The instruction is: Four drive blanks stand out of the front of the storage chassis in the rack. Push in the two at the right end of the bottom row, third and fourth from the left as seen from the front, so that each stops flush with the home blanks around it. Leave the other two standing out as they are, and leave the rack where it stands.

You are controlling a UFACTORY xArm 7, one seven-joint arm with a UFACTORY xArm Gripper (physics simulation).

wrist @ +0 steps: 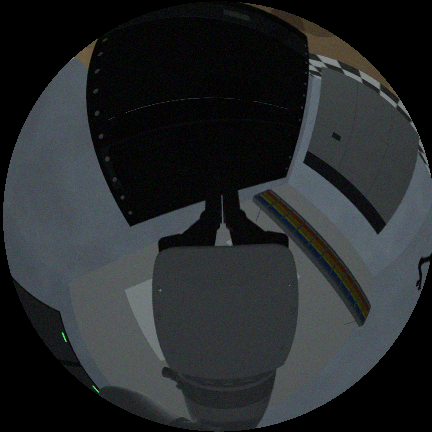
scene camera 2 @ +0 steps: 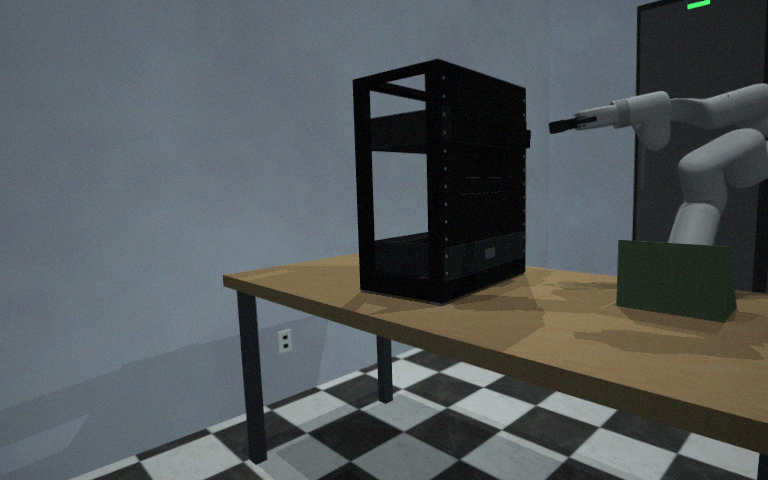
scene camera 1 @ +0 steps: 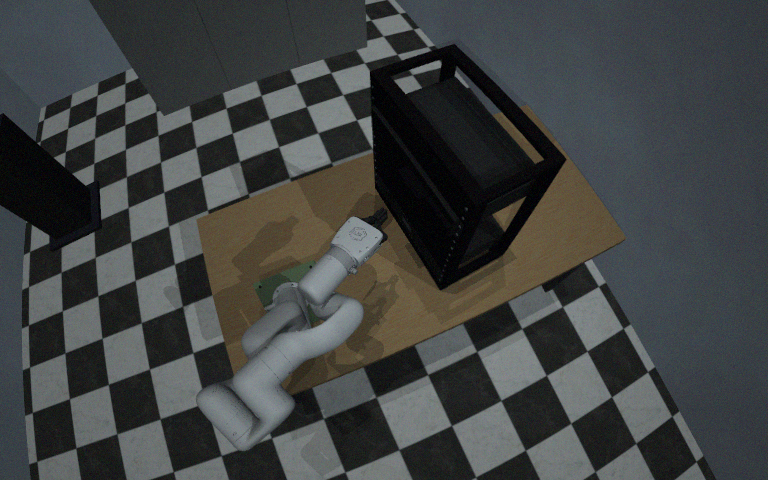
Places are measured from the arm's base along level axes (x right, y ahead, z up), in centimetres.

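Where they show: gripper, between the fingertips: [wrist: 220, 184] [scene camera 2: 549, 128] [scene camera 1: 384, 211]; arm's base, origin of its link: [scene camera 2: 682, 270] [scene camera 1: 290, 298].
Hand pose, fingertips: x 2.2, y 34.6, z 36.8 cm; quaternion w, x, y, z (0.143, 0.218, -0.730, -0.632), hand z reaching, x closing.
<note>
Things, the pixels of their top centre, and the offset from my fingertips. "*": a spot on its surface instead. Level surfaces: height alone.
- small dark piece, a spot on its surface: [scene camera 2: 527, 138] * dx +9.5, dy +11.7, dz -1.2 cm
- wooden table, height of its surface: dz -46.0 cm
- lower unit, a spot on its surface: [scene camera 2: 489, 253] * dx -10.5, dy +13.3, dz -35.4 cm
The black rack [scene camera 1: 509, 113] [scene camera 2: 436, 169] [wrist: 97, 102] stands upright on the table. The dark storage chassis [scene camera 1: 464, 130] [scene camera 2: 399, 133] [wrist: 200, 160] sits high in it. The chassis front is nearly black, so the single drive blanks and how far each stands out cannot be told. A small dark piece [scene camera 2: 527, 138] sticks out past the rack's far front edge in the second scene view. My gripper [scene camera 1: 384, 212] [scene camera 2: 551, 127] [wrist: 220, 184] is shut and empty. It points at the rack's front at about the chassis's height, with a gap between fingertips and rack in the second scene view.
The wooden table [scene camera 1: 543, 249] [scene camera 2: 317, 288] carries the rack and the arm's green base block [scene camera 1: 271, 285] [scene camera 2: 668, 280]. A lower unit [scene camera 2: 489, 253] with a pale label fills the rack's bottom. A grey cabinet [scene camera 1: 254, 45] stands beyond the table.
</note>
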